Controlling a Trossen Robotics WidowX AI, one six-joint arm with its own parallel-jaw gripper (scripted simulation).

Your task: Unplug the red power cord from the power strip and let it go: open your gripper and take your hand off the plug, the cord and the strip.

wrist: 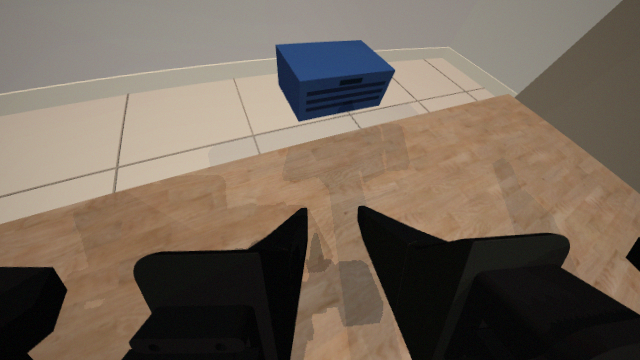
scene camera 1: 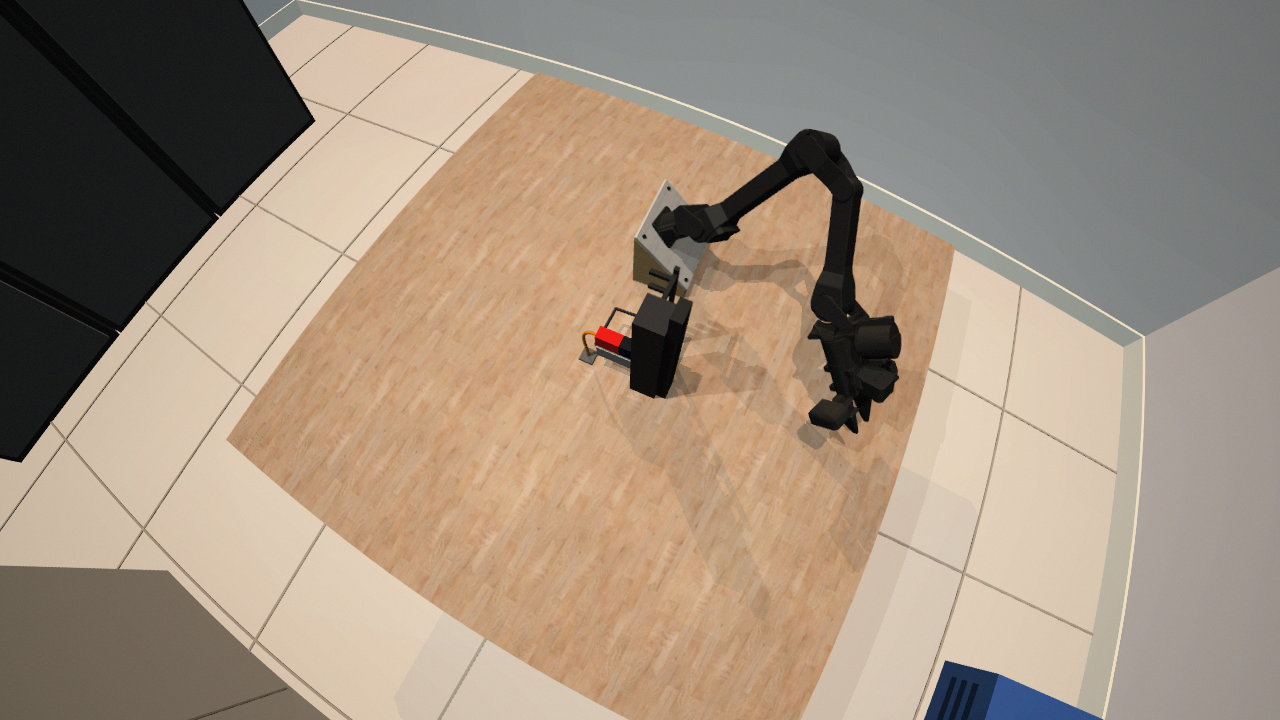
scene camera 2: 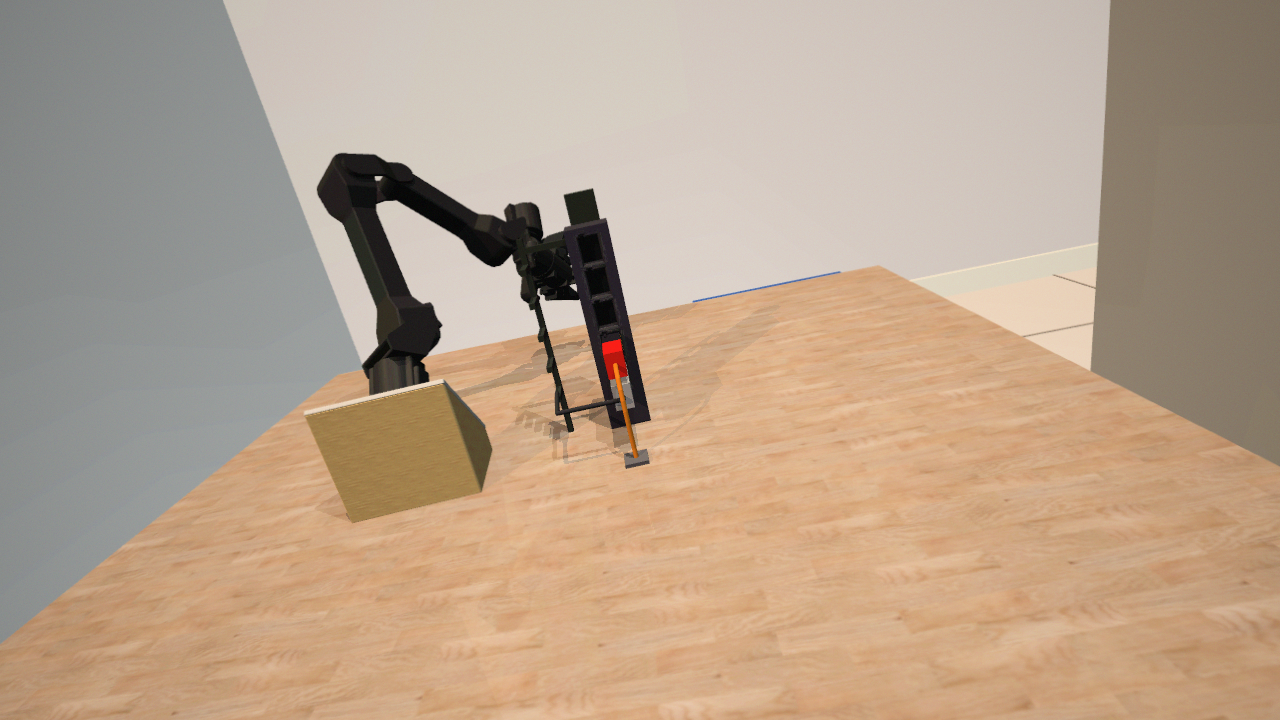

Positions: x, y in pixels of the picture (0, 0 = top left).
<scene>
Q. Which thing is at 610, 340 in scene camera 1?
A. A red plug.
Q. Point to a red plug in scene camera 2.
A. At 613, 352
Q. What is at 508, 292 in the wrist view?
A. The gripper.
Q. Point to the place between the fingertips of the gripper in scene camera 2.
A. At 586, 296
</scene>
